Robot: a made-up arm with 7 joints. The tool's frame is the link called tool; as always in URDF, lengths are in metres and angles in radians. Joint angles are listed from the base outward.
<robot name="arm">
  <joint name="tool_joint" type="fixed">
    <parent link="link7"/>
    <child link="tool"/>
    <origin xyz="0 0 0" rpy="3.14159 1.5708 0"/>
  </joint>
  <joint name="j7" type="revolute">
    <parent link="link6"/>
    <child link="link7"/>
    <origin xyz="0 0 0" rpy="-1.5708 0 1.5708"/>
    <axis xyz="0 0 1"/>
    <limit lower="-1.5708" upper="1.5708"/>
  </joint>
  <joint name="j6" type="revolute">
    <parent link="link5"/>
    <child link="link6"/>
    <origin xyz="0 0 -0.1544" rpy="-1.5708 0 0"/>
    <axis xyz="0 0 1"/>
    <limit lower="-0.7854" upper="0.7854"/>
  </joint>
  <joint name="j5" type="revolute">
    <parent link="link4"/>
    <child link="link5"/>
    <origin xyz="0 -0.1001 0" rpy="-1.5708 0 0"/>
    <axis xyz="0 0 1"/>
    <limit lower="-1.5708" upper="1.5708"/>
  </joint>
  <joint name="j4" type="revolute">
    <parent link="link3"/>
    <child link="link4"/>
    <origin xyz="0 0 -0.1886" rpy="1.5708 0 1.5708"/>
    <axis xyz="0 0 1"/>
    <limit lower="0" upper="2.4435"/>
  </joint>
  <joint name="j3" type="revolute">
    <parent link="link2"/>
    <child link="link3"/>
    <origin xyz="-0.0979 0 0" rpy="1.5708 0 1.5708"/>
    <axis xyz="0 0 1"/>
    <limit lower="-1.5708" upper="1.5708"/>
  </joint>
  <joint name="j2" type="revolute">
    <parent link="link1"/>
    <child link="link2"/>
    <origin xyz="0 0 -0.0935" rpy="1.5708 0 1.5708"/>
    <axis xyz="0 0 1"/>
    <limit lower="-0.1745" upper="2"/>
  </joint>
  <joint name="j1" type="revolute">
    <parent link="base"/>
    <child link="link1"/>
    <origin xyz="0 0.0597 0" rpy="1.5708 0 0"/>
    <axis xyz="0 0 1"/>
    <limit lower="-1.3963" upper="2"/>
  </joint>
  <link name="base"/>
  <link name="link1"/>
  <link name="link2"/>
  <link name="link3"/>
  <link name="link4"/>
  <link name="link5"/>
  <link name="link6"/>
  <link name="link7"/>
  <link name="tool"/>
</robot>
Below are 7 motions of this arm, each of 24 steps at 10 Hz.
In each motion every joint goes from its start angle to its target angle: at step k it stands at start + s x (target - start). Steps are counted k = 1, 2, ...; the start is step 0. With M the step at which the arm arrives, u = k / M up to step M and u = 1 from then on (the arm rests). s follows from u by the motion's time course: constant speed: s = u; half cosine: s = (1 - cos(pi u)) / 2; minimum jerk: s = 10 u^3 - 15 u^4 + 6 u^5.
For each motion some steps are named. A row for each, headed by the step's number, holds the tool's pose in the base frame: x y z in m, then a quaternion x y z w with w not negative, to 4 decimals.
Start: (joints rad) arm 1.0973 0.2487 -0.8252 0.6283 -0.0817 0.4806 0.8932
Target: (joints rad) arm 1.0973 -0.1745 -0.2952 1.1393 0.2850 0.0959 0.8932
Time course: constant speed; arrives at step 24
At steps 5, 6, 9, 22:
5: 0.4923 0.1188 -0.1074 -0.1299 -0.4052 -0.5231 0.7384
6: 0.4909 0.1100 -0.1005 -0.1472 -0.4257 -0.5260 0.7214
9: 0.4853 0.0859 -0.0793 -0.1975 -0.4849 -0.5301 0.6669
22: 0.4430 0.0227 0.0130 -0.3757 -0.6988 -0.4708 0.3859

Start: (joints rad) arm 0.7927 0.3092 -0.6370 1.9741 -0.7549 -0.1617 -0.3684
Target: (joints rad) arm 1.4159 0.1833 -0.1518 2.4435 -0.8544 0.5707 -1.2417
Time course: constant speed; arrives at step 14
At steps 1, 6, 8, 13, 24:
1: 0.2828 0.0813 0.0009 -0.2782 0.9401 0.1880 0.0588
6: 0.2320 0.1047 0.0882 -0.3441 0.9091 -0.1502 0.1807
8: 0.2051 0.1151 0.1124 -0.3438 0.8654 -0.2861 0.2262
13: 0.1324 0.1408 0.1437 -0.2806 0.6845 -0.5973 0.3097
24: 0.1183 0.1456 0.1452 -0.2587 0.6377 -0.6516 0.3190

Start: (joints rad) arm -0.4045 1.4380 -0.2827 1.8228 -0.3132 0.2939 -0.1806
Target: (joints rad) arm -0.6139 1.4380 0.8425 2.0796 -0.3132 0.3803 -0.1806
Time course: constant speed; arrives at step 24
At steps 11, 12, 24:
11: 0.2163 0.3533 -0.0857 0.5346 -0.4711 -0.5431 0.4441
12: 0.2174 0.3522 -0.0764 0.5452 -0.4799 -0.5329 0.4341
24: 0.2032 0.3363 0.0316 0.6570 -0.5656 -0.4030 0.2933

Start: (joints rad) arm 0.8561 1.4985 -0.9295 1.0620 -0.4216 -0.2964 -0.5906
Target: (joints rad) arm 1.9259 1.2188 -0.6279 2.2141 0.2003 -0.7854 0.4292
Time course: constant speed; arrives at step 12
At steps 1, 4, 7, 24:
1: 0.2623 0.5225 -0.0117 0.6398 -0.5347 -0.4679 0.2929
4: 0.2809 0.4363 0.0771 0.5296 -0.6882 -0.4634 0.1765
7: 0.2399 0.3515 0.1621 -0.4280 0.7451 0.5109 0.0236
24: 0.0913 0.2376 0.2096 -0.3540 0.5643 0.6186 0.4165

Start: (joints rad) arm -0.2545 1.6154 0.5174 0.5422 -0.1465 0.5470 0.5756
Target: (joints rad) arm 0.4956 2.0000 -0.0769 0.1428 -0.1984 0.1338 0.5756
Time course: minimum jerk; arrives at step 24
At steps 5, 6, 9, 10, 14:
5: 0.1282 0.6558 0.0682 0.5363 -0.0642 0.0320 0.8410
6: 0.1250 0.6566 0.0758 0.5421 -0.0662 0.0318 0.8371
9: 0.1054 0.6594 0.1092 0.5676 -0.0723 0.0347 0.8194
10: 0.0945 0.6601 0.1228 0.5779 -0.0736 0.0379 0.8119
14: 0.0299 0.6585 0.1754 0.6178 -0.0715 0.0650 0.7803

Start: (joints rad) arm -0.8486 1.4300 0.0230 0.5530 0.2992 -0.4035 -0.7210
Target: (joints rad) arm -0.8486 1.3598 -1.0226 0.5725 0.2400 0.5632 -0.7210
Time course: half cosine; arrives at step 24
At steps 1, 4, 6, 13, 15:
1: 0.0371 0.6516 -0.1454 0.6960 -0.2627 -0.3259 0.5834
4: 0.0291 0.6499 -0.1527 0.6935 -0.2190 -0.3458 0.5929
6: 0.0183 0.6475 -0.1613 0.6887 -0.1635 -0.3716 0.6007
13: -0.0458 0.6335 -0.1932 0.6353 0.1178 -0.5119 0.5661
15: -0.0666 0.6289 -0.1979 0.6112 0.1935 -0.5536 0.5315

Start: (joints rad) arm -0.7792 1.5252 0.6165 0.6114 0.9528 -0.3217 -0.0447
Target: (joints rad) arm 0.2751 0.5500 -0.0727 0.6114 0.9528 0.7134 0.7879
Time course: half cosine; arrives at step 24
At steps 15, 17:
15: 0.1288 0.5388 -0.3178 -0.0677 -0.3587 0.2872 0.8856
17: 0.1702 0.4939 -0.3482 -0.2014 -0.3331 0.2827 0.8767

